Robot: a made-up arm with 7 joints.
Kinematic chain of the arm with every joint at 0, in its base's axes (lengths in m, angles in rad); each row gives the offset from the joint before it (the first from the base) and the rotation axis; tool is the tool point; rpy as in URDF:
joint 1: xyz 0 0 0.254 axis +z
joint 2: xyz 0 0 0 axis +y
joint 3: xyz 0 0 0.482 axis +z
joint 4: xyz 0.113 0 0 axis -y
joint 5: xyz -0.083 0 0.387 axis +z
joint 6: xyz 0 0 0 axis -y
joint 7: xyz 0.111 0 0 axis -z
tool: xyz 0 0 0 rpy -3.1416 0 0
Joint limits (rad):
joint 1: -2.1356..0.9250
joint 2: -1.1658..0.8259
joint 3: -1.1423..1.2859
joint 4: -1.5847..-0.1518
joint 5: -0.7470..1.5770
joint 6: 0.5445..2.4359
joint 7: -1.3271..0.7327
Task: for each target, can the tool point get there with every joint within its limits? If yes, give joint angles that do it. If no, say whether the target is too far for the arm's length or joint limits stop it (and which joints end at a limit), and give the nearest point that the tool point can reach.
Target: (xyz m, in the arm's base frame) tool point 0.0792 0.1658 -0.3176
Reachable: no: joint limits stop it (at a limit: joint 1, joint 2, joint 4, joint 6) | nearest point 0.4022 0.5959 0.1597 | short by 0.719 m
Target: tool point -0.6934 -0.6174 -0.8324
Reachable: no: too far | nearest point -0.4964 -0.5854 0.1621 | short by 1.014 m
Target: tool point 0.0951 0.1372 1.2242
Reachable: yes | joints 0.2797 -0.0604 0.5801 -0.2891 -0.3164 1.1392 -0.0983
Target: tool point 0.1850 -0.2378 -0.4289
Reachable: no: joint limits stop it (at a limit: joint 2, joint 4, joint 6) | nearest point 0.4414 -0.5673 0.1588 | short by 0.721 m
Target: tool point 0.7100 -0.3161 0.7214
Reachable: yes | joints 0.1811 0.4748 -0.8977 -1.2961 -0.4020 1.6955 0.1960
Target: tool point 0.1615 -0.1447 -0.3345
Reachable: no: joint limits stop it (at a limit: joint 2, joint 4, joint 6) | nearest point 0.5354 -0.4797 0.1588 | short by 0.704 m
